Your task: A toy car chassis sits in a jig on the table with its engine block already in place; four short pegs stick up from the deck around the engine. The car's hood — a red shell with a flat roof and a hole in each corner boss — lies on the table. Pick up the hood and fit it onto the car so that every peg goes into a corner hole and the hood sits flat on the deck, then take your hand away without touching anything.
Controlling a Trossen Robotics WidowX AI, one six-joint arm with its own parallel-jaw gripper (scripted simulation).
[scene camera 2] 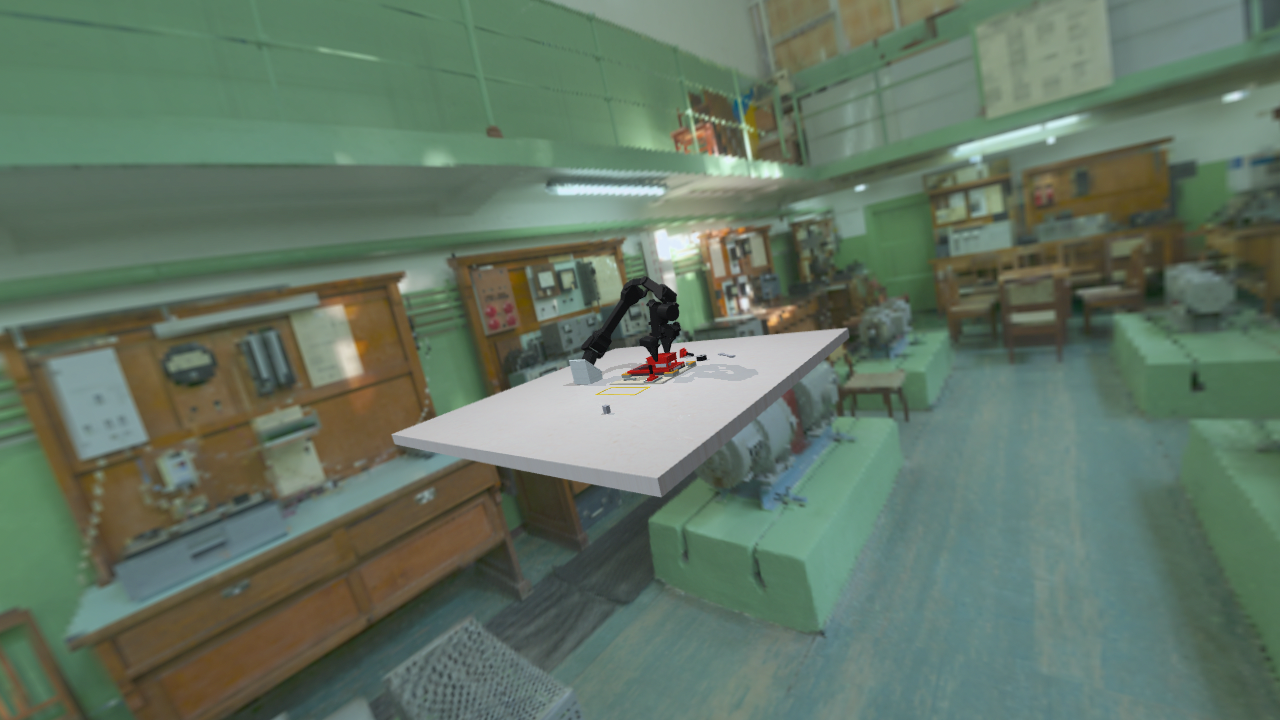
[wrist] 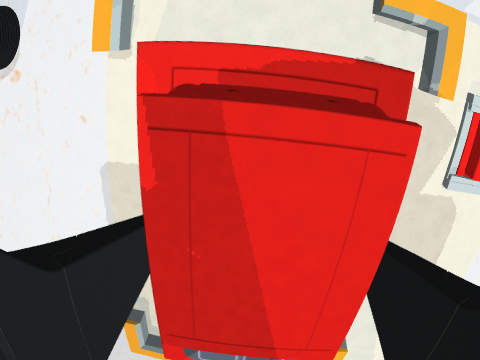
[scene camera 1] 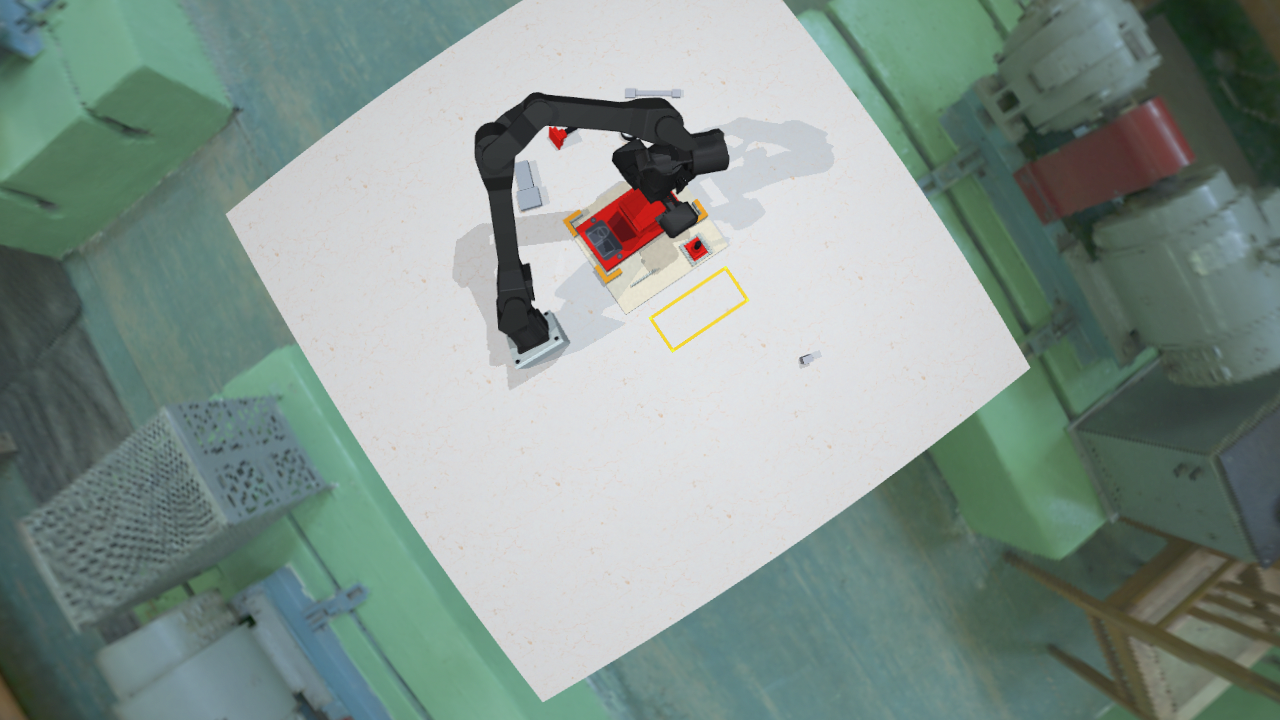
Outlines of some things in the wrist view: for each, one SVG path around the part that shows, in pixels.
My gripper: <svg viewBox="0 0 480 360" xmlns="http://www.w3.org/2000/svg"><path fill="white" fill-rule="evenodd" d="M388 240L387 248L384 249L383 257L367 292L384 360L480 360L480 285L461 279L445 271L445 268L432 264L431 261L416 256L415 253ZM144 215L19 251L16 249L7 252L0 248L0 360L108 360L124 324L127 323L125 320L129 319L133 305L139 299L149 277Z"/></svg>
A red hood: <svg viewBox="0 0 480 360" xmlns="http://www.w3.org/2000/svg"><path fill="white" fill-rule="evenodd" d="M136 95L139 129L137 145L145 243L163 344L225 355L267 359L335 359L363 304L392 235L393 224L399 215L400 204L415 161L423 125L415 121L393 119L373 103L360 103L349 97L324 96L323 93L283 91L279 88L184 83L176 85L168 93L143 92Z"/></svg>
